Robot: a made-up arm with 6 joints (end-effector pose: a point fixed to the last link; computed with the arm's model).
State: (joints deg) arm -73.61 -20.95 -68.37 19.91 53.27 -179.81
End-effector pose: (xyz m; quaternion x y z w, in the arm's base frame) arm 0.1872 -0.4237 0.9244 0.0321 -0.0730 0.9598 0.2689
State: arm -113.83 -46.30 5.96 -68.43 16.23 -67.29
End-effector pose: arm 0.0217 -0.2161 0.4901 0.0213 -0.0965 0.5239 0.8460
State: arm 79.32 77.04 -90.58 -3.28 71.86 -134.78
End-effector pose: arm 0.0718 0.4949 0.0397 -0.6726 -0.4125 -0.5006 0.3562
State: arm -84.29 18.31 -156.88 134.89 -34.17 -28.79
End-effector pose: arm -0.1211 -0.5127 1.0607 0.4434 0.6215 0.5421 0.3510
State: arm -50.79 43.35 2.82 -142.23 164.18 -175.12
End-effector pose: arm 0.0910 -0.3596 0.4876 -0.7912 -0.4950 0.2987 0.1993
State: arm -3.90 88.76 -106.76 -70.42 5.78 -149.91
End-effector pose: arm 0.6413 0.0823 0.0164 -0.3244 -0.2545 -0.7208 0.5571
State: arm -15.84 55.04 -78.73 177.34 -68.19 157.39
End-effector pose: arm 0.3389 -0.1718 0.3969 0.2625 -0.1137 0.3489 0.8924
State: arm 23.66 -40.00 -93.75 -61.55 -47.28 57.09
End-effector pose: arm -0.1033 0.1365 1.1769 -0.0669 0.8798 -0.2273 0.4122
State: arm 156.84 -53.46 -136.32 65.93 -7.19 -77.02
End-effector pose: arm 0.5257 -0.0370 1.1882 -0.6410 0.6079 0.4661 0.0474
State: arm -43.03 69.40 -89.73 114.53 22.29 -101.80
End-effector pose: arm 0.4118 -0.5312 0.1251 -0.1833 -0.6328 -0.0737 0.7487
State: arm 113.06 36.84 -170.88 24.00 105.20 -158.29
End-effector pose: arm -0.3494 0.5507 0.9902 -0.1864 -0.0402 -0.1900 0.9631
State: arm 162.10 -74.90 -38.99 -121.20 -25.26 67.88
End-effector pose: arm -0.0820 -0.1087 0.7959 -0.6538 0.4006 -0.0624 0.6389
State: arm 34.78 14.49 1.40 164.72 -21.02 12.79
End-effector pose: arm 0.0246 -0.0745 0.5002 -0.6505 -0.1420 -0.5184 0.5366
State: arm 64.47 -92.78 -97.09 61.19 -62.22 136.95
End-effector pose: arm -0.1007 -0.6251 0.7804 -0.7552 -0.4863 0.3507 0.2651
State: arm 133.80 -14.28 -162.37 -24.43 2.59 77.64
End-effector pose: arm 0.0723 -0.1389 1.3685 0.8658 -0.3323 -0.3717 0.0421
